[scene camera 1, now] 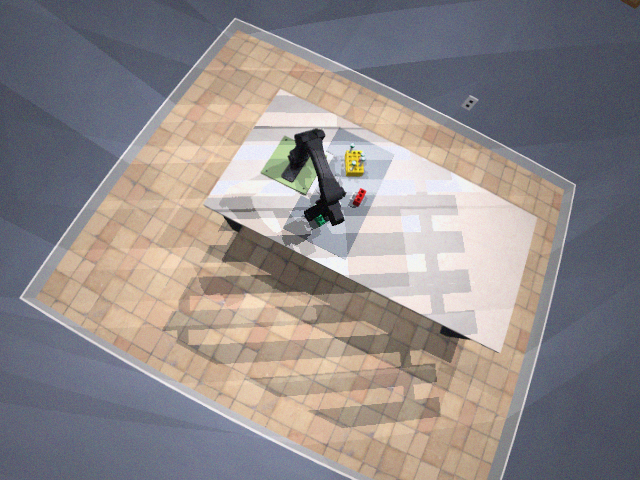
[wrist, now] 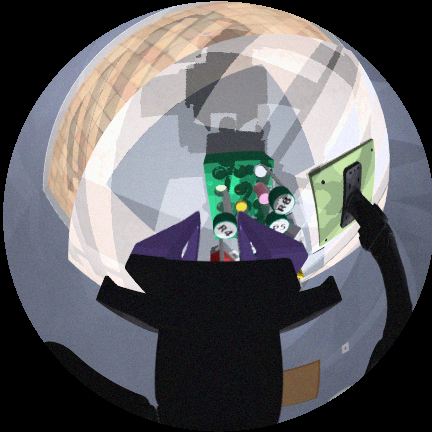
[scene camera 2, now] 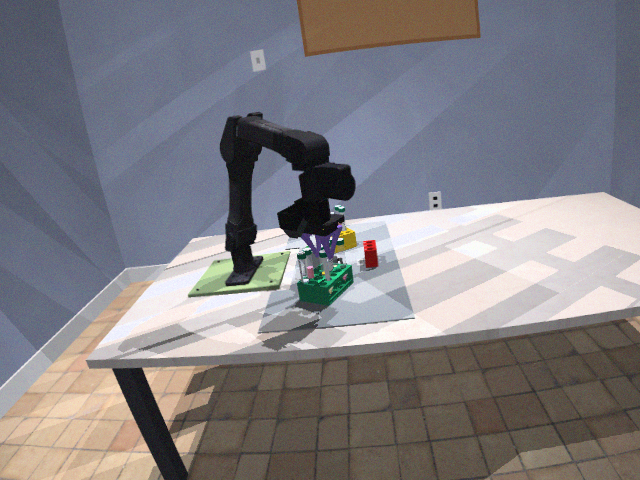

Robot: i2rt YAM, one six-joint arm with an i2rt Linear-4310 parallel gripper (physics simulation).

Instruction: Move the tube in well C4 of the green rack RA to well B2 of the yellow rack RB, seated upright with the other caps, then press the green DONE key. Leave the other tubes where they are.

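Places are measured from the arm's base along level axes (x left, y ahead, z down), in metres.
Pixels of known places: gripper, fingertip midpoint: [wrist: 218, 216] [scene camera 2: 324, 257]; arm's base at its link origin: [scene camera 1: 296, 165] [wrist: 350, 197] [scene camera 2: 245, 271].
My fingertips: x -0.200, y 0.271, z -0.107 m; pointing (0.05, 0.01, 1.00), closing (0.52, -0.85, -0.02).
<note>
For each thing: its top centre in the pictures, then the offset to it from my fingertips. "spot": a spot on its surface instead. Level surfaces: height alone.
- green rack RA at its top centre: [wrist: 240, 205] [scene camera 2: 324, 273] [scene camera 1: 325, 210] dz +0.061, dx +0.041, dy -0.011 m
- green-capped tube marked R4 at its top centre: [wrist: 224, 231] [scene camera 2: 324, 250] dz -0.014, dx +0.007, dy -0.001 m
- Tubes marked R8 at a spot on its surface: [wrist: 283, 201] spot: dz -0.014, dx +0.005, dy -0.056 m
- P5 at a spot on its surface: [wrist: 278, 224] spot: dz -0.014, dx +0.026, dy -0.045 m
- pink piece at a spot on its surface: [wrist: 262, 192] [scene camera 2: 309, 269] spot: dz +0.036, dx +0.022, dy -0.045 m
- yellow piece at its top centre: [wrist: 250, 247] dz -0.013, dx +0.041, dy -0.011 m
- yellow rack RB at its top centre: [scene camera 2: 333, 230] [scene camera 1: 355, 161] dz +0.061, dx +0.364, dy -0.009 m
- red block with holes, top centre: [scene camera 2: 369, 245] [scene camera 1: 360, 195] dz +0.061, dx +0.204, dy +0.104 m
- grey mat at its surface level: dz +0.112 m
The green rack RA [scene camera 1: 320, 220] [scene camera 2: 313, 294] [wrist: 235, 159] stands below my gripper [scene camera 2: 324, 256] [wrist: 218, 216]. The gripper's purple fingers are open, one on either side of the green-capped tube marked R4 [wrist: 225, 227] [scene camera 2: 326, 270], which stands in the rack. Tubes marked R8 [wrist: 283, 201] and P5 [wrist: 278, 224] stand at the rack's right in the wrist view. A pink piece [scene camera 2: 310, 271] [wrist: 262, 192] and a yellow piece [wrist: 241, 206] sit lower in the rack. The yellow rack RB [scene camera 1: 354, 171] [scene camera 2: 347, 239] holds several green-capped tubes. Well labels are unreadable. I cannot make out the DONE key.
A red block with holes [scene camera 1: 359, 196] [scene camera 2: 370, 254] stands between the racks, off to one side. The racks stand on a grey mat [scene camera 1: 351, 242] [scene camera 2: 385, 304]. The arm's base is on a light green plate [scene camera 1: 276, 167] [scene camera 2: 209, 281] [wrist: 330, 200] beside the mat.
</note>
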